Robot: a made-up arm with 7 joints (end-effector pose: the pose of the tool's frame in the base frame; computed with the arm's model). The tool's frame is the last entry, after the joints.
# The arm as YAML. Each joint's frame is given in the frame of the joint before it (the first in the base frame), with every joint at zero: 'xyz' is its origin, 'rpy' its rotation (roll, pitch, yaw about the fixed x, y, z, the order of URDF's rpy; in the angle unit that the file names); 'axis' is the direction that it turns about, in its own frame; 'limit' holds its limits. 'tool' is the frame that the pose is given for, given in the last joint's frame.
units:
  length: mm
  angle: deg
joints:
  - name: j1
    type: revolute
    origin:
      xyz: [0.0, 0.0, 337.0]
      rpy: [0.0, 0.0, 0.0]
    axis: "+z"
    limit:
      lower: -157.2
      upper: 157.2
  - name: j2
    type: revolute
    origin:
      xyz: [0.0, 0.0, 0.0]
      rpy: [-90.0, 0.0, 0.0]
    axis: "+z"
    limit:
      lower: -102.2
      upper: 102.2
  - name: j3
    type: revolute
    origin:
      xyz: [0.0, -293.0, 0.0]
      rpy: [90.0, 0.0, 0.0]
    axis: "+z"
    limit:
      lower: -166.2
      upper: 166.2
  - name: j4
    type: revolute
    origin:
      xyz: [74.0, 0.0, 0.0]
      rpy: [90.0, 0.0, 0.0]
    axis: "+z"
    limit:
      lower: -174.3
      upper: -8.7
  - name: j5
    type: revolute
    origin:
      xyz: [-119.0, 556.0, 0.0]
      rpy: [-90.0, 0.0, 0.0]
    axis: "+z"
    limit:
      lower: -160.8
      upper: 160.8
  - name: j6
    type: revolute
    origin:
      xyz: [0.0, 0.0, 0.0]
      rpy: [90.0, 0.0, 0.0]
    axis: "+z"
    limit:
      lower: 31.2
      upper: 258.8
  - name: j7
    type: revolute
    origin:
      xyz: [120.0, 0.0, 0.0]
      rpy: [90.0, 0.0, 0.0]
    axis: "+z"
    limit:
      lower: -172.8
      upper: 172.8
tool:
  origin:
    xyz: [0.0, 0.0, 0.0]
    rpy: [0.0, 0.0, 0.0]
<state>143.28 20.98 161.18 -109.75 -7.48 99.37 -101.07</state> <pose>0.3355 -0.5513 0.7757 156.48 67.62 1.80</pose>
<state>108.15 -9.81 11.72 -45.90 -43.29 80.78 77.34</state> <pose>-0.1836 0.2851 1.2439 -125.28 -19.57 -39.60</pose>
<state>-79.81 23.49 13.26 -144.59 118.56 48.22 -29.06</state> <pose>0.2757 -0.4005 -0.0103 -15.20 36.00 -37.93</pose>
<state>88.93 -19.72 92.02 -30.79 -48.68 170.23 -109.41</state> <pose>-0.2037 -0.3864 1.1415 55.36 7.03 -157.04</pose>
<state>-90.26 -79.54 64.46 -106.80 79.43 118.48 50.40</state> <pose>0.6484 0.1516 0.7436 -118.36 88.92 -63.12</pose>
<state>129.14 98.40 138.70 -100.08 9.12 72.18 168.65</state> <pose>-0.5925 -0.0476 0.8594 44.57 86.06 2.40</pose>
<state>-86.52 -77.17 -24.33 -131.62 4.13 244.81 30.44</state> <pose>-0.2186 0.0014 0.8260 -34.06 -5.69 115.41</pose>
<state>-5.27 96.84 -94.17 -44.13 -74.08 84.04 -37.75</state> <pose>0.8117 -0.5360 0.2800 8.52 -5.23 -87.41</pose>
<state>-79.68 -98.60 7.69 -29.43 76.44 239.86 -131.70</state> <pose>-0.1716 0.7531 0.4089 -87.59 -30.49 74.97</pose>
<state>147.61 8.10 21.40 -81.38 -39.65 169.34 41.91</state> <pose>-0.6826 0.0846 0.8415 -19.04 -95.75 -9.54</pose>
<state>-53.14 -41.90 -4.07 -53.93 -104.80 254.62 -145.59</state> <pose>-0.0899 0.1280 1.0591 -84.82 23.70 -97.00</pose>
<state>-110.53 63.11 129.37 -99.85 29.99 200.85 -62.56</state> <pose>0.4042 -0.3816 0.8364 -77.56 32.66 -142.98</pose>
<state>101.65 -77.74 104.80 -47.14 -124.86 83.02 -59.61</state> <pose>-0.2880 -0.9272 0.4075 24.67 -6.73 176.32</pose>
